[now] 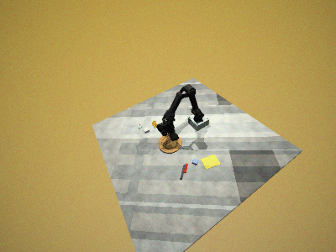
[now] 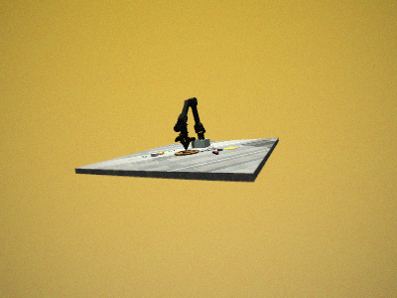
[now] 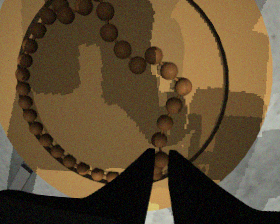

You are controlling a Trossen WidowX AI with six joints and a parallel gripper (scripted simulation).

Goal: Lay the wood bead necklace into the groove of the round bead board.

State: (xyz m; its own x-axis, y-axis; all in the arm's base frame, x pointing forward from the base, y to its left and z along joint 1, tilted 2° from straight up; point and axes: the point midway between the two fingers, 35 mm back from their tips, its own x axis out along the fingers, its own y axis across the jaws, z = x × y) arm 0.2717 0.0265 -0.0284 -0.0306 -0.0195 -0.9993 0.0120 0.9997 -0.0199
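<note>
Right now the round bead board is 4 cm ahead of my gripper tip, 3 cm to the left of it and 1 cm below it. From my gripper tip the other things lie so: thin grey stick 9 cm behind, 16 cm to the left, 2 cm below; small blue block 7 cm behind, 28 cm to the left, 1 cm below; grey piece 18 cm ahead, 19 cm to the right, 1 cm below.
</note>
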